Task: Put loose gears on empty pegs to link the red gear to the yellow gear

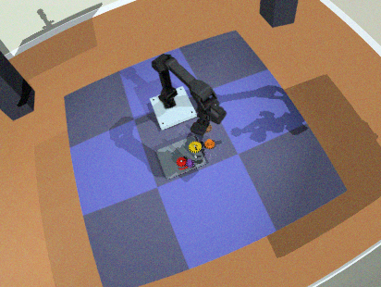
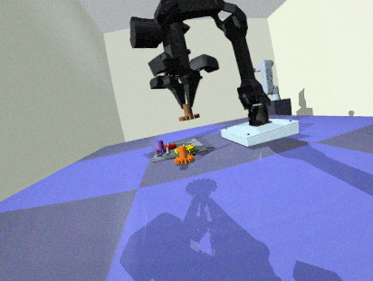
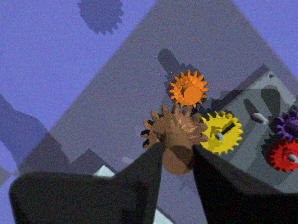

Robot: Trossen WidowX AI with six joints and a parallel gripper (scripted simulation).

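My gripper tip is now 13 cm to the left of the purple gear, 11 cm above it and 10 cm short of it. Round my gripper tip: orange gear 12 cm below, 3 cm ahead; then yellow gear 12 cm below, 8 cm to the right, 2 cm ahead; then brown gear 1 cm below.
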